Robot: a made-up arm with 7 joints. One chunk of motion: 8 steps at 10 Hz.
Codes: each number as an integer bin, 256 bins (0 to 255) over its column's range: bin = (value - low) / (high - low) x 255, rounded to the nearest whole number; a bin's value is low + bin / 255 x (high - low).
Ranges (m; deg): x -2.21..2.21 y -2.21..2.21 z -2.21..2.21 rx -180..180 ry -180..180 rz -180..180
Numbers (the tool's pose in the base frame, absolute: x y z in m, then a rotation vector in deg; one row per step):
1: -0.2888 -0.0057 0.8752 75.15 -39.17 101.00
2: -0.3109 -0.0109 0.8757 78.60 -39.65 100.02
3: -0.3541 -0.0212 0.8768 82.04 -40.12 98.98
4: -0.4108 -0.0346 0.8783 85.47 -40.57 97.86
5: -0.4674 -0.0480 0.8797 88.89 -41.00 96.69
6: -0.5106 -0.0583 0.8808 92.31 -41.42 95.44
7: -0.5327 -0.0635 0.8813 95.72 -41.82 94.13
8: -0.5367 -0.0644 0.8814 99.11 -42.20 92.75
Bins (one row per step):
1: 111 127 178 181 100 199
2: 110 127 178 183 99 198
3: 107 126 178 186 99 198
4: 104 126 178 188 99 197
5: 101 125 178 190 98 196
6: 98 124 178 193 98 195
7: 97 124 178 195 98 194
8: 97 124 178 198 98 193

